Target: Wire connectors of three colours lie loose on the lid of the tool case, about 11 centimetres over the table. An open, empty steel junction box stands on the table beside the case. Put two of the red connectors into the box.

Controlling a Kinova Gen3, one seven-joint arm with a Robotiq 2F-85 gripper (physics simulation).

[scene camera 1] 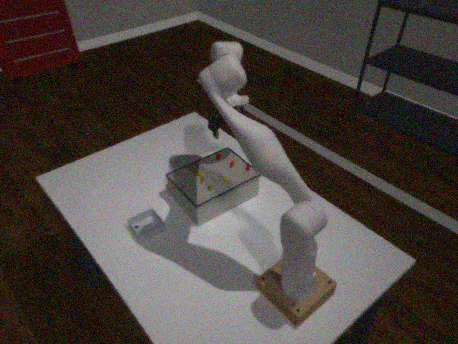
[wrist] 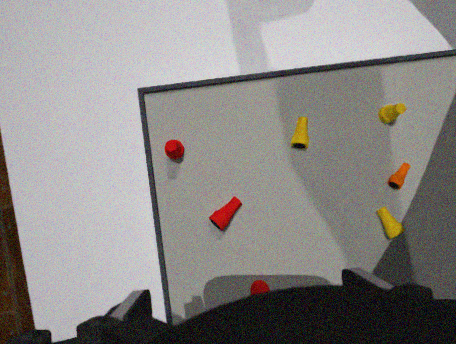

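Where they show: gripper, fingertip midpoint: [scene camera 1: 226,134]; arm's base, origin of the base link: [scene camera 1: 296,286].
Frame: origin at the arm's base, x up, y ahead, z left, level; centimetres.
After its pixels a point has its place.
Three red connectors lie on the lid of the tool case [scene camera 1: 231,198] {x 0.7, y 42.3, z -2.8 cm} [wrist: 220,125] {x 5.7, y 46.5, z -10.1 cm}. One red connector [scene camera 1: 247,167] {x 7.1, y 48.2, z -13.7 cm} [wrist: 174,149] {x 8.4, y 48.7, z -13.7 cm} is near the lid's edge, a second red connector [scene camera 1: 232,164] {x 6.6, y 53.4, z -10.0 cm} [wrist: 226,213] {x 6.9, y 53.8, z -10.0 cm} lies on its side, and a third red connector [scene camera 1: 218,156] {x 7.3, y 60.0, z -7.4 cm} [wrist: 259,287] {x 7.1, y 59.7, z -7.6 cm} is partly hidden by the gripper body in the wrist view. My gripper [scene camera 1: 215,134] [wrist: 248,301] {x 19.2, y 57.0, z -9.5 cm} is open and empty, above the far side of the case, higher than the lid. The grey junction box [scene camera 1: 153,231] {x -2.3, y 45.1, z 28.1 cm} stands open on the table, left of the case in the scene view.
Yellow connectors [scene camera 1: 225,178] {x 6.7, y 47.5, z -3.3 cm} [wrist: 300,133] {x 6.8, y 47.6, z -3.6 cm}, [scene camera 1: 210,188] {x 6.6, y 45.6, z 4.3 cm} [wrist: 391,113] {x 7.3, y 46.4, z 3.8 cm}, [scene camera 1: 200,174] {x 6.4, y 54.8, z 3.6 cm} [wrist: 389,223] {x 6.8, y 55.3, z 3.3 cm} and an orange connector [scene camera 1: 202,180] {x 6.5, y 51.2, z 4.6 cm} [wrist: 399,176] {x 6.7, y 51.5, z 4.4 cm} share the lid. The arm's wooden base [scene camera 1: 320,295] {x 0.3, y -6.1, z -4.0 cm} is at the table's near right. A dark shelf unit [scene camera 1: 367,47] and red cabinet [scene camera 1: 37,47] stand beyond the table.
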